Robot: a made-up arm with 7 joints. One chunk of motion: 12 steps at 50 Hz.
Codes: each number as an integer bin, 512 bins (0 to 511) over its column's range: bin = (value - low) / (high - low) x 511, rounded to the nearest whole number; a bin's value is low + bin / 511 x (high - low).
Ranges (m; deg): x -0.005..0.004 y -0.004..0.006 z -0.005..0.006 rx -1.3..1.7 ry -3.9..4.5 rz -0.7..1
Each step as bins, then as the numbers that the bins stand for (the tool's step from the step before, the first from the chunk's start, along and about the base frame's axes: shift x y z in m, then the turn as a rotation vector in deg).
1 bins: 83 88 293 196 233 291
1 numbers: -0.00354 -0.00228 0.00131 -0.149 -0.070 0.268
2 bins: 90 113 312 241 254 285
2 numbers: -0.00341 -0.00179 0.00172 0.115 0.275 0.248
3 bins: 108 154 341 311 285 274
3 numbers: -0.00310 -0.00099 0.00234 0.526 0.785 0.212
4 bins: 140 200 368 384 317 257
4 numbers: -0.00253 -0.00009 0.00292 0.954 1.311 0.155
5 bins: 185 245 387 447 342 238
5 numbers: -0.00174 0.00079 0.00333 1.324 1.722 0.092
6 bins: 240 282 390 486 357 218
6 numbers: -0.00077 0.00152 0.00340 1.553 1.968 0.025
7 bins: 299 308 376 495 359 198
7 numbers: 0.00027 0.00203 0.00309 1.606 2.001 -0.041
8 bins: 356 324 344 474 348 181
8 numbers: 0.00127 0.00234 0.00241 1.483 1.821 -0.098
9 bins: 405 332 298 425 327 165
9 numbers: 0.00213 0.00250 0.00141 1.195 1.475 -0.151
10 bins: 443 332 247 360 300 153
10 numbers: 0.00280 0.00250 0.00032 0.814 1.032 -0.191
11 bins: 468 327 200 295 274 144
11 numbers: 0.00324 0.00240 -0.00069 0.432 0.604 -0.221
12 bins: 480 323 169 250 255 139
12 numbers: 0.00345 0.00232 -0.00136 0.168 0.292 -0.238
